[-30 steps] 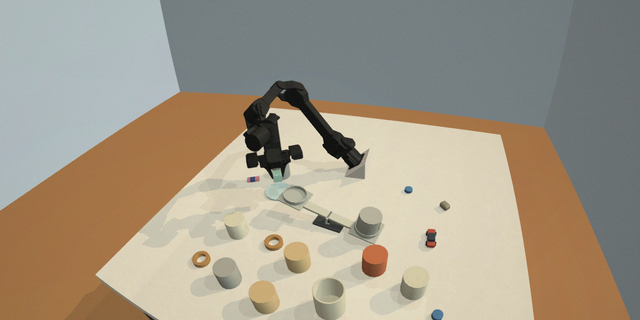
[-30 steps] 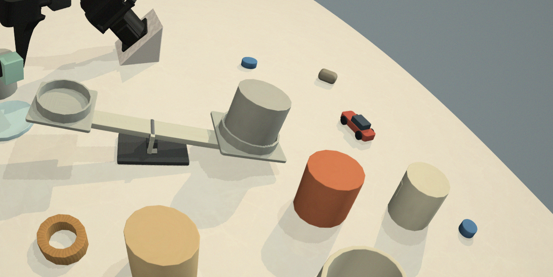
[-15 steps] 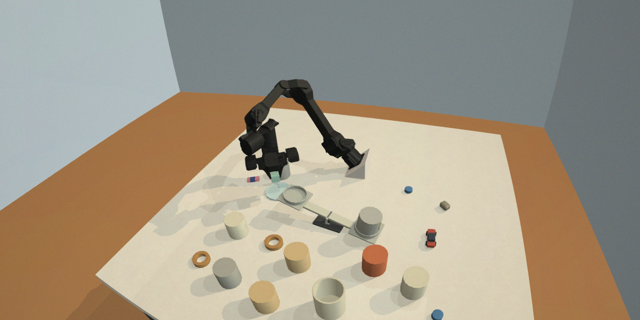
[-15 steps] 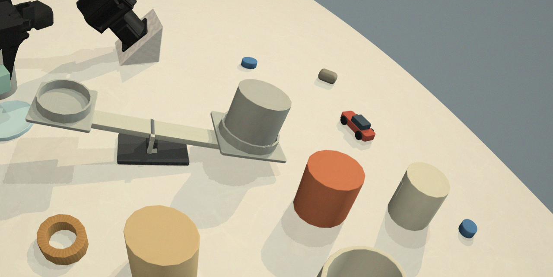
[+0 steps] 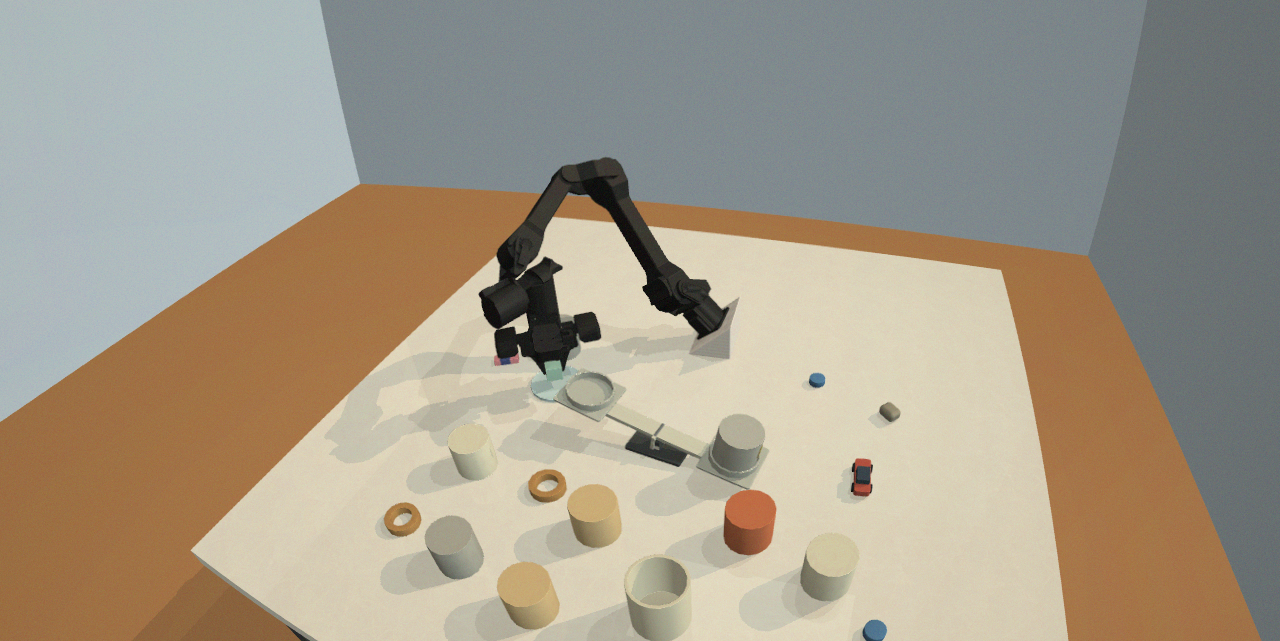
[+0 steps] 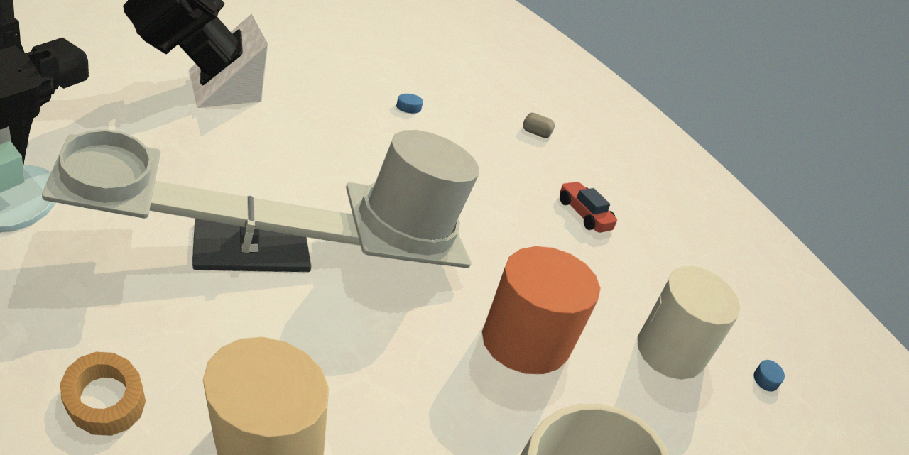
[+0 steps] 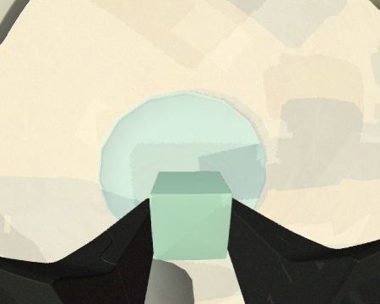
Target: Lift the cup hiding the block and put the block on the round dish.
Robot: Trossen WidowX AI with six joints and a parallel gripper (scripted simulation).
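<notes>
My gripper tip is 1 cm below the pale green block. Also, from my gripper tip: toy car: 6 cm ahead, 58 cm to the left, 2 cm below; pale blue round dish: 3 cm below; pink-and-blue eraser: 2 cm behind, 13 cm to the right, 3 cm below.
</notes>
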